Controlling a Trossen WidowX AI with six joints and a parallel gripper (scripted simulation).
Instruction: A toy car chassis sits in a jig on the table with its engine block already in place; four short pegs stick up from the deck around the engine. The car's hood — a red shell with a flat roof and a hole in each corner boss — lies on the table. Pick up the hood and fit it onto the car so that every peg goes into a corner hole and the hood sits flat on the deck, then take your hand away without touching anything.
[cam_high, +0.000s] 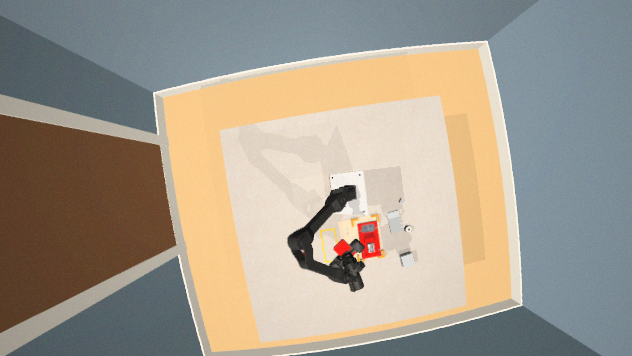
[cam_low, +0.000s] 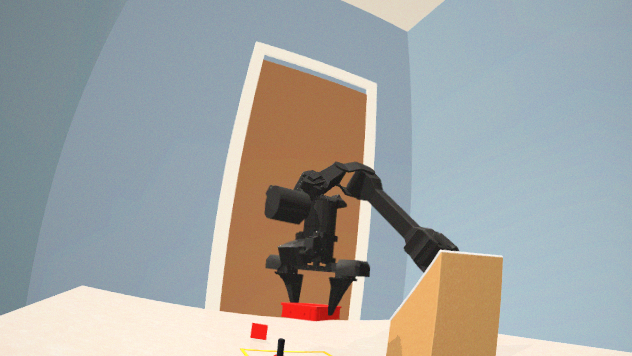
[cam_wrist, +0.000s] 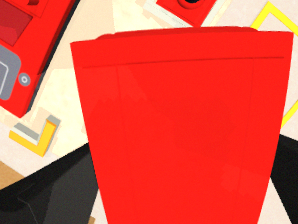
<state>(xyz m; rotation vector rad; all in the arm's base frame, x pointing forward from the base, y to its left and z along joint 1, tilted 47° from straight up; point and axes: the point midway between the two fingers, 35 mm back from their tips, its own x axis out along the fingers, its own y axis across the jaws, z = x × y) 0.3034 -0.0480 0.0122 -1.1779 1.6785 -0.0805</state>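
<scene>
Now: the jig 120 mm to the left of my gripper tip, 100 mm below it and 10 mm behind it. The rest, counted from my gripper tip: small white wheel 380 mm to the left, 100 mm below, 40 mm behind; then red hood 10 mm above.
</scene>
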